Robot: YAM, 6 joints.
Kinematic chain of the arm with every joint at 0, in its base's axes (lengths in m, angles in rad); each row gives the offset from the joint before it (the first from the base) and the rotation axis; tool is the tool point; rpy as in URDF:
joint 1: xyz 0 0 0.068 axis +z
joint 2: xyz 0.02 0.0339 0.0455 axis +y
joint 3: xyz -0.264 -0.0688 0 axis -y
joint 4: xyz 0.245 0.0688 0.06 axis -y
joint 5: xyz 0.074 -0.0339 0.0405 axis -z
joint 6: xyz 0.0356 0 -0.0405 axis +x
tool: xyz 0 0 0 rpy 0 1.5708 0
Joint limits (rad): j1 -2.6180..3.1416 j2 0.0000..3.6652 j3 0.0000..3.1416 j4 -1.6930..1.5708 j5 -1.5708..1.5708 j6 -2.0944..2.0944
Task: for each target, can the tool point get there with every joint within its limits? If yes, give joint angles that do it. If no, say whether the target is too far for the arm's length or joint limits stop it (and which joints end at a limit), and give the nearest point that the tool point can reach.
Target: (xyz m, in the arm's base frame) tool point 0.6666 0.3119 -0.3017
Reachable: no: too far | nearest point 0.5086 0.2380 -0.2003 | short by 0.202 m
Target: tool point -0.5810 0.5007 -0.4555
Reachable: no: too far | nearest point -0.3979 0.3429 -0.2517 | short by 0.316 m
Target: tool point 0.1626 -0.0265 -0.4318
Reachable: no: joint limits stop it (at a limit: joint 2) | nearest point 0.1744 -0.0284 -0.3731 | short by 0.060 m
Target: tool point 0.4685 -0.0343 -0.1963
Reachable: yes | joints -0.1438 3.2880 2.2181 -0.3022 -1.2005 0.1324
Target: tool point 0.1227 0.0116 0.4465
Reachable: yes | joints 0.0718 0.7342 0.7390 1.0452 -0.0784 1.3119
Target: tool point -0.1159 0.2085 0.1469
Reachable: yes | joints 2.2180 1.4564 0.5405 -0.0458 1.2070 0.4206
